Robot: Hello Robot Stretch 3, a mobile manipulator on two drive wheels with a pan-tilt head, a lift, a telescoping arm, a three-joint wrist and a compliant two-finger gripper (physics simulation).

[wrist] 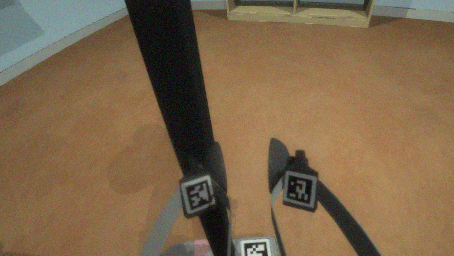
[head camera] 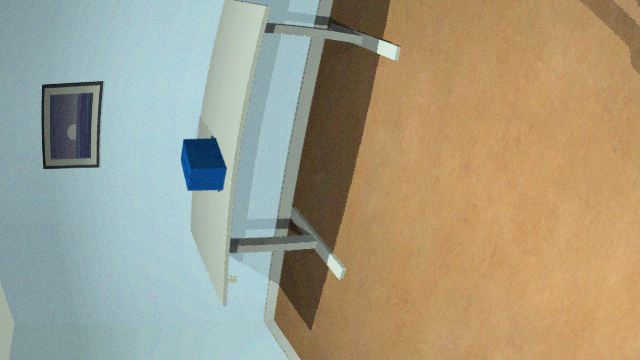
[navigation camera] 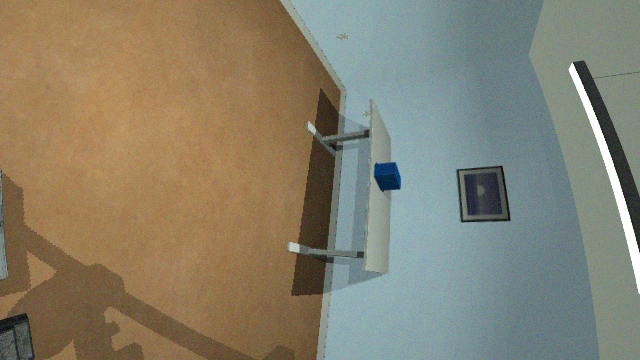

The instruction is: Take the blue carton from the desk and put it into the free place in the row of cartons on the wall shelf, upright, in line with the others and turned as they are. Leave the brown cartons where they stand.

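Places are measured from the robot's base along level axes (x ahead, y left, z up), in millimetres.
Pixels of known places: gripper, between the fingertips: [wrist: 245,158].
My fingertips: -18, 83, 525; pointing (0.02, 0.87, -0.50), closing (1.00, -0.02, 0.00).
Behind a point stands the place of what it marks, as x, y, z.
The blue carton [head camera: 205,165] @[2010, 91, 820] [navigation camera: 387,176] @[2013, 90, 831] stands on the white desk [head camera: 232,70] @[1996, -339, 720] [navigation camera: 378,230] @[2034, -362, 720] against the wall, near the middle of its length. The head and navigation pictures are turned on their side. My gripper [wrist: 245,158] @[-18, 83, 525] shows in the wrist view with its two fingertips apart; it is open, with bare floor seen between them. It is far from the carton, which does not show in the wrist view. The wall shelf and the brown cartons do not show in these views.
A framed picture [head camera: 72,125] @[2650, -143, 1622] [navigation camera: 483,194] @[2649, -145, 1645] hangs above the desk. The desk's legs [head camera: 272,244] @[2463, 560, 309] [navigation camera: 345,254] @[1997, -577, 418] stand on splayed feet. A low wooden unit [wrist: 300,16] @[606, 1985, 59] stands by the far wall. A dark mast [wrist: 172,75] @[-67, 116, 586] rises beside the gripper. A ceiling lamp [navigation camera: 607,150] @[1477, 121, 2077] shows at right.
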